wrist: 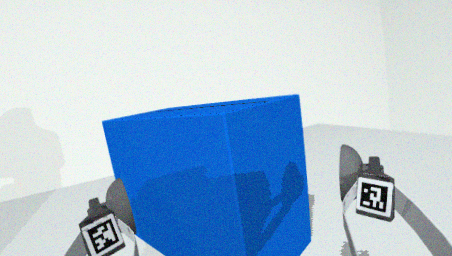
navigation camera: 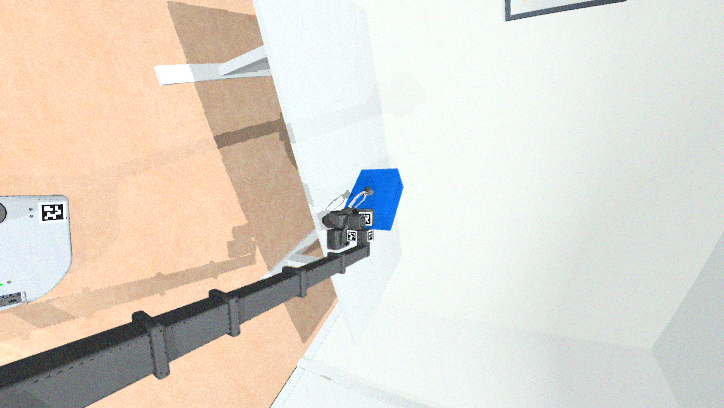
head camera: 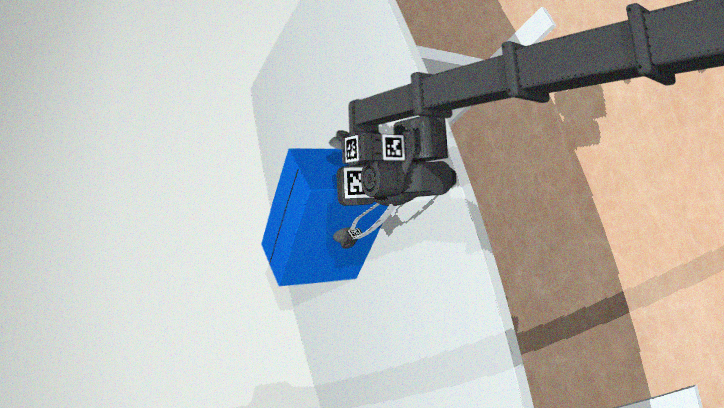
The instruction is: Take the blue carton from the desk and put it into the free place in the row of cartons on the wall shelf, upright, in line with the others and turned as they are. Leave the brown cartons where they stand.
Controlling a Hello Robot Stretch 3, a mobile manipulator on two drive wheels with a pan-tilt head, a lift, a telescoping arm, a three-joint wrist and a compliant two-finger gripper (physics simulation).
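Frame: origin at the robot's base, x left, y ahead, z down, level; centimetres.
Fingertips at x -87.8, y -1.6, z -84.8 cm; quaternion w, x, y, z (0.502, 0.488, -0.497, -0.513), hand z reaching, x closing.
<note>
Pixels of each thing's middle, then the offset from my fingertips to it. "spot": a spot on its surface instead. Level surfaces: height alone.
- blue carton at the middle of its body: (head camera: 324,218) (navigation camera: 375,198) dy +5.2, dx -12.9, dz +3.8 cm
- white desk at its surface level: dz +12.8 cm
- dark picture frame at a spot on its surface: (navigation camera: 557,10) spot: dy +84.4, dx -30.2, dz -70.9 cm
The blue carton (head camera: 314,238) (navigation camera: 388,200) (wrist: 180,155) stands upright on the white desk (head camera: 405,314) (navigation camera: 324,76), close to the wall, with a vertical edge towards the wrist camera. My gripper (head camera: 343,188) (navigation camera: 369,213) (wrist: 233,183) is open, with nothing held between its fingers. In the wrist view the left fingertip overlaps the carton's left edge, and the right fingertip stands off to the right with a gap. Whether the left fingertip touches it, I cannot tell. The gripper body hides part of the carton in the head view. The wall shelf and brown cartons do not show.
My telescoping arm (head camera: 466,86) (navigation camera: 192,326) reaches across the floor and over the desk's edge. White desk legs (head camera: 536,26) (navigation camera: 174,74) stick out below. My base (navigation camera: 35,243) is at the left in the navigation view. A dark picture frame (navigation camera: 557,10) hangs at the top.
</note>
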